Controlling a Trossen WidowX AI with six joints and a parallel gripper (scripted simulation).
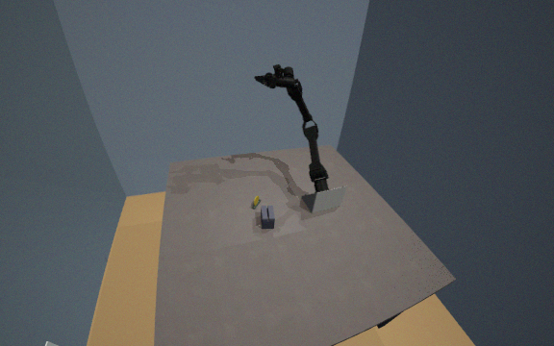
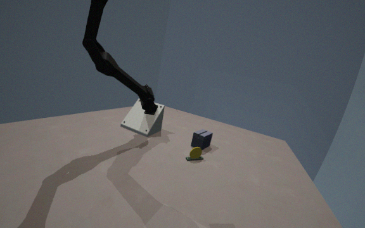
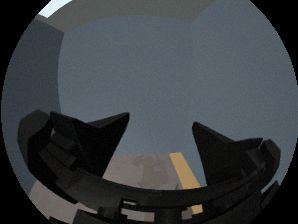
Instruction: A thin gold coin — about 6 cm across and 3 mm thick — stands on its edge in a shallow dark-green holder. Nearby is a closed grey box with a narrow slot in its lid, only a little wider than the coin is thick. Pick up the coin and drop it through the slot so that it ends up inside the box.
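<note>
Right now my gripper tip is 59 cm above the coin, 28 cm to the right of it and 9 cm short of it.
</note>
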